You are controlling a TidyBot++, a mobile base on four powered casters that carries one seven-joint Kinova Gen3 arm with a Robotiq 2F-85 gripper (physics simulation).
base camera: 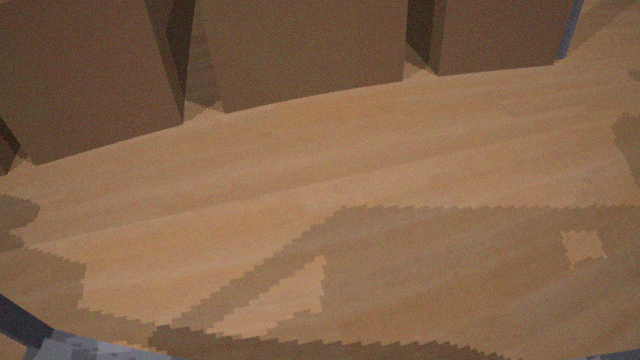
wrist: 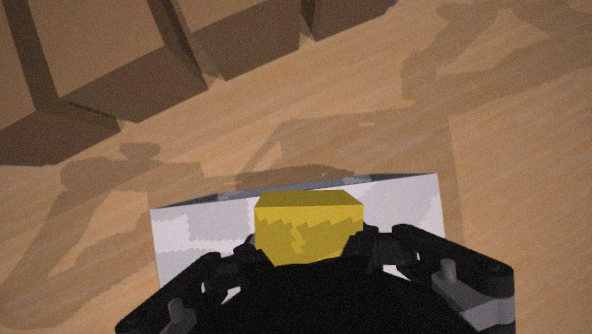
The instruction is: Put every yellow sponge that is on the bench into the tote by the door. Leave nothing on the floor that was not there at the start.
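Places are measured from the arm's base along level axes (x ahead, y left, z up), in millimetres.
Pixels of known places: gripper, fingertip midpoint: (wrist: 305, 231).
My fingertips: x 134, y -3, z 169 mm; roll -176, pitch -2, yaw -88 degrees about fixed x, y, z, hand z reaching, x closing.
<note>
Behind a point stands the place of what it marks.
A yellow sponge (wrist: 306, 220) {x 154, y -4, z 219 mm} is held between the two black fingers of my gripper (wrist: 305, 231) {x 134, y -3, z 169 mm} in the wrist view, low in the middle. The gripper is shut on it, and its lower part is hidden by the gripper. Behind and below the sponge is a white box-shaped body (wrist: 410, 202) {x 107, y -195, z -14 mm} with a dark grey far edge. Most of it is hidden, and I cannot tell whether it is my own base or a container. The bench and the door cannot be made out in either view. The gripper does not show in the base view.
Several large brown blocks (base camera: 310, 45) {x 583, y 63, z -305 mm} (wrist: 135, 82) {x 478, y 391, z -199 mm} stand side by side with narrow gaps, across the top of the base view and the upper left of the wrist view. A blue strip (base camera: 570, 30) {x 769, y -455, z -325 mm} shows beside the rightmost block. Shadows fall across the wooden floor (base camera: 300, 150) {x 460, y 71, z -396 mm} (wrist: 525, 175) {x 62, y -890, z -396 mm}.
</note>
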